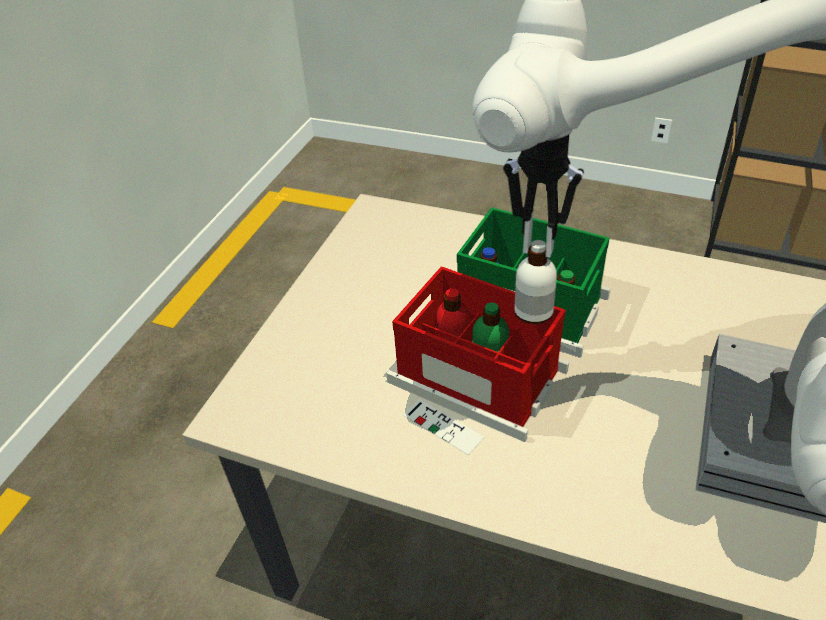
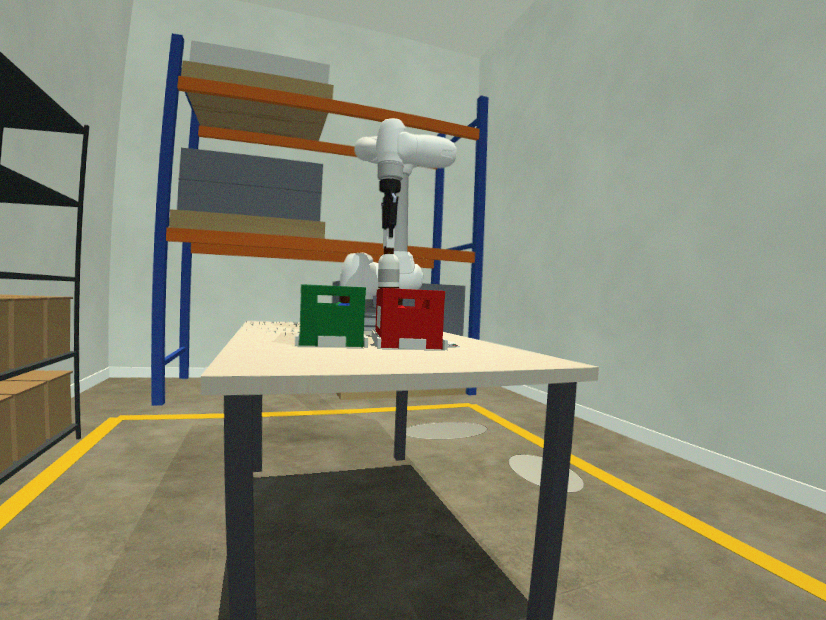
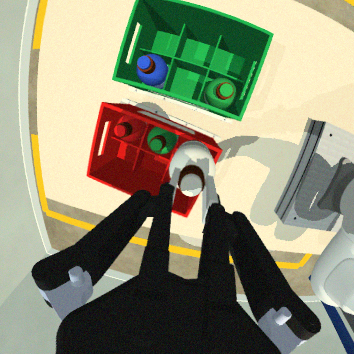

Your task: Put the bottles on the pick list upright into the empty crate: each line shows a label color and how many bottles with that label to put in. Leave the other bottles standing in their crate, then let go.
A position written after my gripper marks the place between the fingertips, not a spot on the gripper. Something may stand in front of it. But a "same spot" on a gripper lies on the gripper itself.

Labels:
my gripper: image 1 538, 250; image 2; image 3
white bottle: image 1 536, 275; image 2; image 3
same spot on my gripper: (image 2: 389, 213) = (image 3: 123, 214)
same spot on white bottle: (image 3: 193, 157) = (image 2: 382, 255)

